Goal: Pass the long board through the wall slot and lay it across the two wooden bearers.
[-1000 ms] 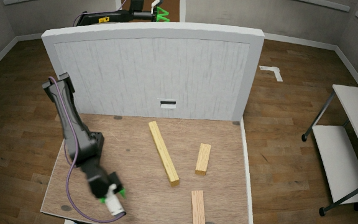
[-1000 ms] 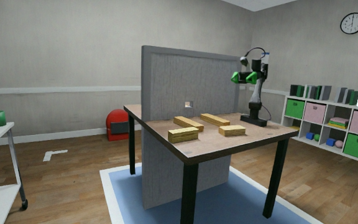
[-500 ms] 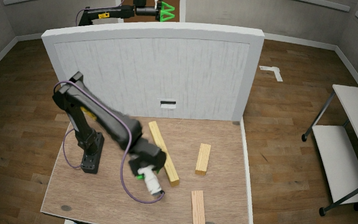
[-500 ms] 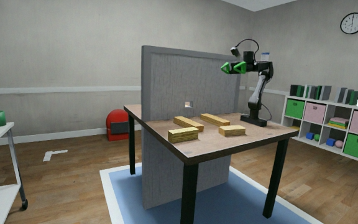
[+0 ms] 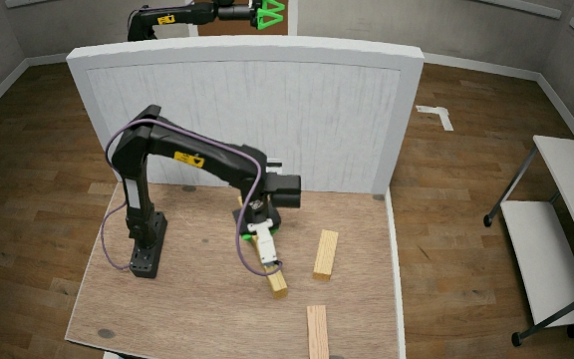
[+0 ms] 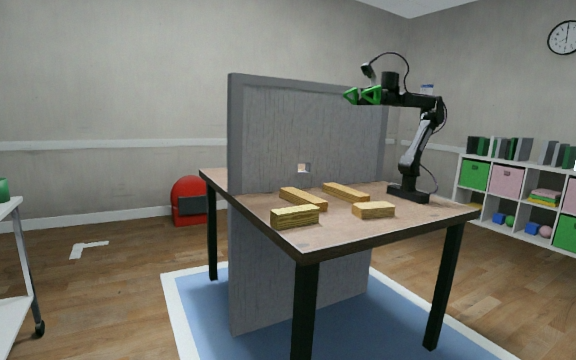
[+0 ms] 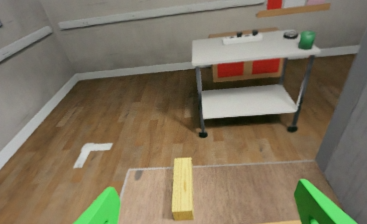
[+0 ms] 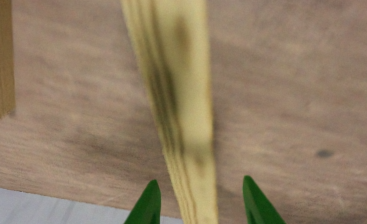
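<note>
The long board is 10 mm to the left of my right hand and 70 mm below it.
</note>
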